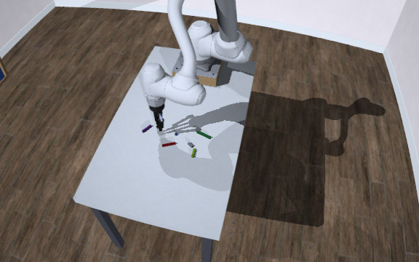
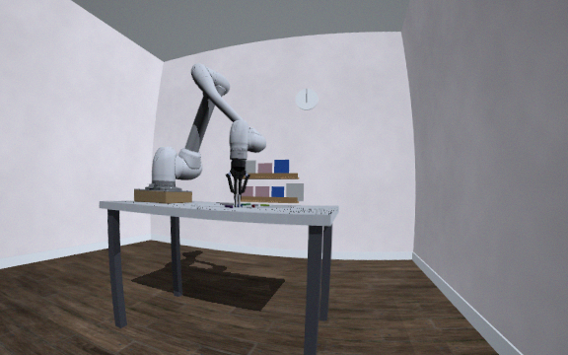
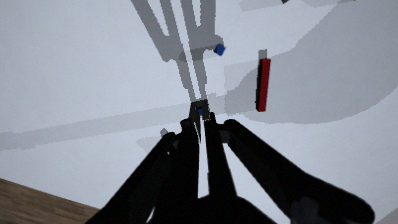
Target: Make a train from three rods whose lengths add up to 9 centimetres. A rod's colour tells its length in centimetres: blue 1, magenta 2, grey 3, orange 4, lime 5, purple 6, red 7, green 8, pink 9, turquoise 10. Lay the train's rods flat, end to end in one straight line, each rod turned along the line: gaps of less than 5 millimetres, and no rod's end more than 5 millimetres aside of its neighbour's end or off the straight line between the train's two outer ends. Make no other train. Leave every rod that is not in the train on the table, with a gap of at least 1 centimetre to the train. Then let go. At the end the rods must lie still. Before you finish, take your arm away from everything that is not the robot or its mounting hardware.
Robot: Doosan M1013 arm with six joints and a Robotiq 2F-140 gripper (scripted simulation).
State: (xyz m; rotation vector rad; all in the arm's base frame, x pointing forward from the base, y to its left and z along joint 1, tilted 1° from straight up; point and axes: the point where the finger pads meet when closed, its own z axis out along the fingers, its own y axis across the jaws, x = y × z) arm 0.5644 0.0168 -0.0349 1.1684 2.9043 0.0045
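Right now the grey rod is 1 cm ahead of my hand, 18 cm to the left of it and 3 cm below it. The rest, counted from my hand: purple rod: 8 cm to the right, 3 cm below; red rod: 5 cm ahead, 7 cm to the left, 3 cm below; lime rod: 5 cm ahead, 21 cm to the left, 3 cm below.
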